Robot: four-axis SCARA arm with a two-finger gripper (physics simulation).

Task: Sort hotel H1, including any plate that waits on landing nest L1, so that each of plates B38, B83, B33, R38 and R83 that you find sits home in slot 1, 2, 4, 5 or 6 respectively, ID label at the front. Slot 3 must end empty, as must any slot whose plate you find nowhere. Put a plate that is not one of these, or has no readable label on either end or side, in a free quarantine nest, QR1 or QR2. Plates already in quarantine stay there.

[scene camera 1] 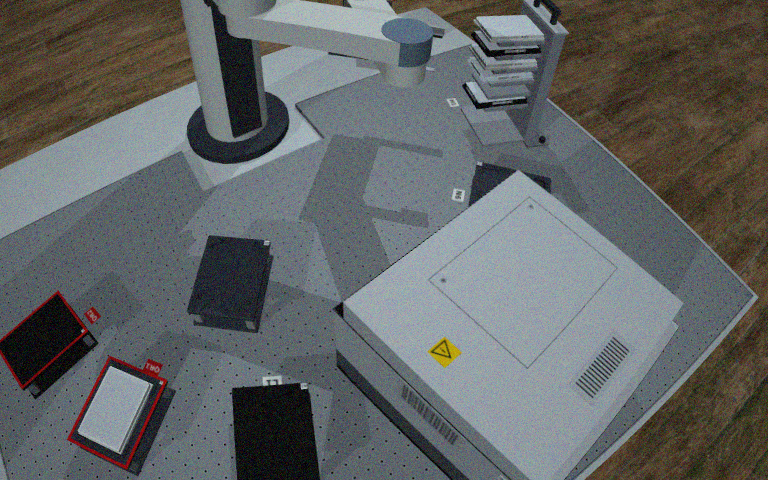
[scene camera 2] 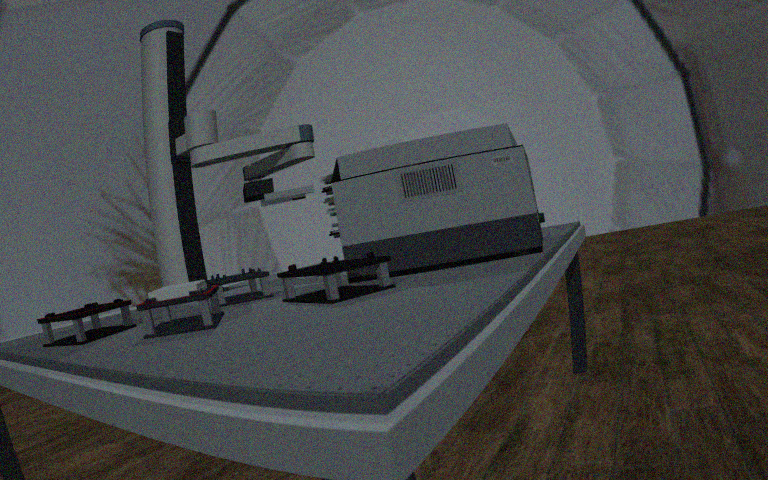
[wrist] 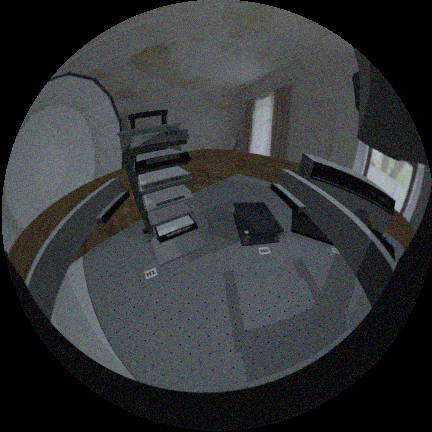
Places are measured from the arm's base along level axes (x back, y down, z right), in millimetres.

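Pixels of known places: gripper, fingertip midpoint: (scene camera 1: 439, 51) (scene camera 2: 309, 192) (wrist: 197, 178); arm's base, origin of the base link: (scene camera 1: 238, 127).
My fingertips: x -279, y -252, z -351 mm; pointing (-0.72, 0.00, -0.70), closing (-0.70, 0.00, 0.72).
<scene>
Ahead of a thing's pixels: the offset from my fingertips to its middle.
Hotel H1 @[dz -195, dx -61, dy +64 mm] (scene camera 1: 546, 84) (wrist: 134, 185) stands at the back right, turned at an angle in the wrist view. It holds a white plate @[dz -153, dx -38, dy -41 mm] (scene camera 1: 506, 27) at the top, a black plate (scene camera 1: 505, 45) (wrist: 162, 159) below, two pale plates @[dz -153, dx -38, dy +30 mm] (wrist: 165, 176) @[dz -153, dx -38, dy +65 mm] (wrist: 167, 194) in slots 4 and 3, and a black-edged plate with a white lid (scene camera 1: 501, 95) (wrist: 175, 227) in slot 1. Slot 2 looks empty. Labels are unreadable. My gripper (scene camera 2: 310, 192) (wrist: 197, 178) is open and empty, short of the hotel; the arm mostly hides it in scene camera 1. Landing nest L1 @[dz +612, dx -434, dy +209 mm] (scene camera 1: 274, 430) bears no plate.
Quarantine nest QR1 @[dz +824, dx -278, dy +211 mm] (scene camera 1: 135, 452) holds a white plate @[dz +824, dx -278, dy +182 mm] (scene camera 1: 114, 408). Quarantine nest QR2 @[dz +919, dx -79, dy +211 mm] (scene camera 1: 45, 339) holds none. Dark nest N6 @[dz -20, dx -253, dy +211 mm] (scene camera 1: 492, 180) (wrist: 255, 219) sits beside a big white instrument @[dz +251, dx -526, dy +118 mm] (scene camera 1: 509, 316) (scene camera 2: 436, 198). Another dark nest @[dz +543, dx -142, dy +209 mm] (scene camera 1: 232, 277) stands mid-table.
</scene>
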